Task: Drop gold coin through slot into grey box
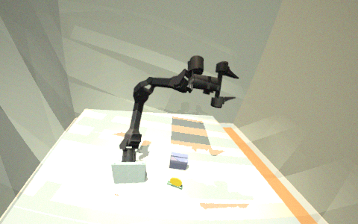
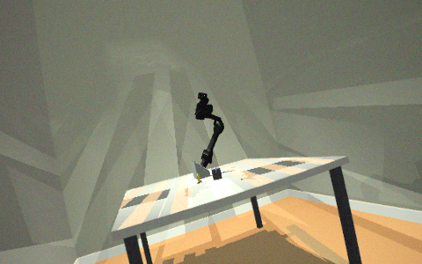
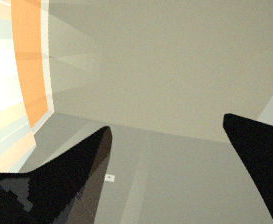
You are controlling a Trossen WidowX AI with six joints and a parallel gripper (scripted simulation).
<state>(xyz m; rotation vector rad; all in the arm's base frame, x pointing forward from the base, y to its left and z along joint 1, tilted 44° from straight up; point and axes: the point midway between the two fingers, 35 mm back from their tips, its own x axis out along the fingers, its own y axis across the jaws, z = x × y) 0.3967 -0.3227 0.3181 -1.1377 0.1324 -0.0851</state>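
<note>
The gold coin is 20 cm behind my gripper tip, 9 cm to the right of it and 49 cm below it.
</note>
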